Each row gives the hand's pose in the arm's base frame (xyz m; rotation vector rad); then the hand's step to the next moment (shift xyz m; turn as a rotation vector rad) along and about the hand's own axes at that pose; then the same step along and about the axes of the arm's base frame.
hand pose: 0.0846 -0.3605 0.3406 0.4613 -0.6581 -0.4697
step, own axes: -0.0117 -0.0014 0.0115 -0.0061 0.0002 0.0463
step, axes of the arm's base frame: -0.0162 0.0024 0.0018 -0.0351 -0.0083 0.0297
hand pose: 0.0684 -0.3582 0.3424 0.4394 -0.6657 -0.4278
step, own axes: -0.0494 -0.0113 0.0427 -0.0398 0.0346 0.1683
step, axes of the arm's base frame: -0.0661 0.0052 0.0000 -0.1322 0.0069 0.1166
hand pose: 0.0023 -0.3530 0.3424 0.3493 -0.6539 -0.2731
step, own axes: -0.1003 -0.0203 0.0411 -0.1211 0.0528 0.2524
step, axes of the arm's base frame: -0.1052 0.0077 -0.0321 -0.2448 0.0329 0.1419
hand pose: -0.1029 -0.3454 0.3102 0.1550 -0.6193 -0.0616
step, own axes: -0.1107 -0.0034 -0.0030 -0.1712 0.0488 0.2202
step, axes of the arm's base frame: -0.0883 0.0085 -0.0664 -0.2669 0.0381 0.0867
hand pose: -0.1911 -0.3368 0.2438 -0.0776 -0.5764 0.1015
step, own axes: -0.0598 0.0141 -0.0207 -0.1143 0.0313 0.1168
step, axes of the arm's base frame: -0.0396 0.0060 -0.0510 -0.1615 0.0229 0.0327
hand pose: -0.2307 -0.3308 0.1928 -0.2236 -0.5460 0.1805
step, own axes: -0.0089 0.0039 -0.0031 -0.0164 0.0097 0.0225
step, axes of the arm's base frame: -0.0063 0.0012 -0.0080 -0.0268 0.0092 0.0081
